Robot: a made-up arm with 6 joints. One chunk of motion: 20 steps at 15 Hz.
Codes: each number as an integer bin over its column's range. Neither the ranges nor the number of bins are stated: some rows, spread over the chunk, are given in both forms.
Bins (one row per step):
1: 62 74 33 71 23 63
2: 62 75 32 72 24 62
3: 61 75 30 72 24 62
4: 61 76 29 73 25 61
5: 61 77 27 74 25 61
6: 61 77 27 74 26 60
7: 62 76 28 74 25 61
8: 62 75 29 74 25 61
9: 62 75 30 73 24 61
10: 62 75 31 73 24 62
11: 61 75 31 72 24 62
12: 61 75 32 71 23 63
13: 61 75 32 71 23 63
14: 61 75 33 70 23 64
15: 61 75 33 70 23 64
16: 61 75 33 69 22 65
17: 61 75 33 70 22 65
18: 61 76 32 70 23 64
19: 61 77 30 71 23 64
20: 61 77 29 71 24 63
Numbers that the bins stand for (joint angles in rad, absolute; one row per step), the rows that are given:
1: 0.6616 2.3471 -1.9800 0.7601 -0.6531 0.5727
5: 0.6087 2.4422 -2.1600 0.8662 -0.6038 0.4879
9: 0.6616 2.3788 -2.0700 0.8308 -0.6285 0.4879
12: 0.6087 2.3788 -2.0100 0.7601 -0.6531 0.5727
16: 0.6087 2.3788 -1.9800 0.6894 -0.6778 0.6576
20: 0.6087 2.4422 -2.1000 0.7601 -0.6285 0.5727
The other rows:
2: 0.6616 2.3788 -2.0100 0.7955 -0.6285 0.5303
3: 0.6087 2.3788 -2.0700 0.7955 -0.6285 0.5303
4: 0.6087 2.4105 -2.1000 0.8308 -0.6038 0.4879
6: 0.6087 2.4422 -2.1600 0.8662 -0.5792 0.4455
7: 0.6616 2.4105 -2.1300 0.8662 -0.6038 0.4879
8: 0.6616 2.3788 -2.1000 0.8662 -0.6038 0.4879
10: 0.6616 2.3788 -2.0400 0.8308 -0.6285 0.5303
11: 0.6087 2.3788 -2.0400 0.7955 -0.6285 0.5303
13: 0.6087 2.3788 -2.0100 0.7601 -0.6531 0.5727
14: 0.6087 2.3788 -1.9800 0.7247 -0.6531 0.6152
15: 0.6087 2.3788 -1.9800 0.7247 -0.6531 0.6152
17: 0.6087 2.3788 -1.9800 0.7247 -0.6778 0.6576
18: 0.6087 2.4105 -2.0100 0.7247 -0.6531 0.6152
19: 0.6087 2.4422 -2.0700 0.7601 -0.6531 0.6152

